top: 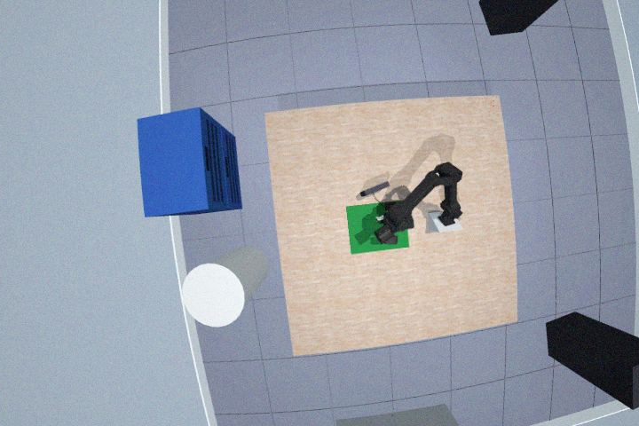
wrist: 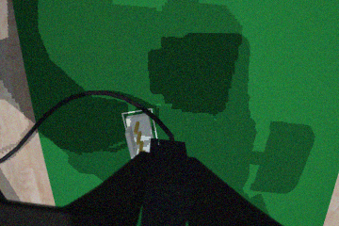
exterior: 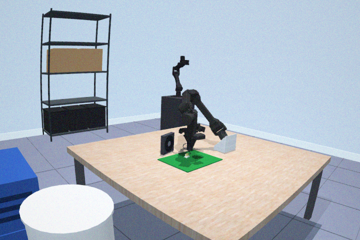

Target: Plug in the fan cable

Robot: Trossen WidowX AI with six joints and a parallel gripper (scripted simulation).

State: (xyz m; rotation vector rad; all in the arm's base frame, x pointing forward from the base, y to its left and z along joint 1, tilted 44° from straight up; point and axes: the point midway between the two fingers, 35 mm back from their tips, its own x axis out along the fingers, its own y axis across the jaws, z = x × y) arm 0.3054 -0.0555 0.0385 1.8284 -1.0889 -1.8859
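Now: the green board 3 cm ahead of my gripper tip, 2 cm to the left of it and 8 cm below it. From my gripper tip the other things lie so: black fan: 2 cm ahead, 15 cm to the right, 1 cm below; plug: 1 cm ahead, 1 cm above.
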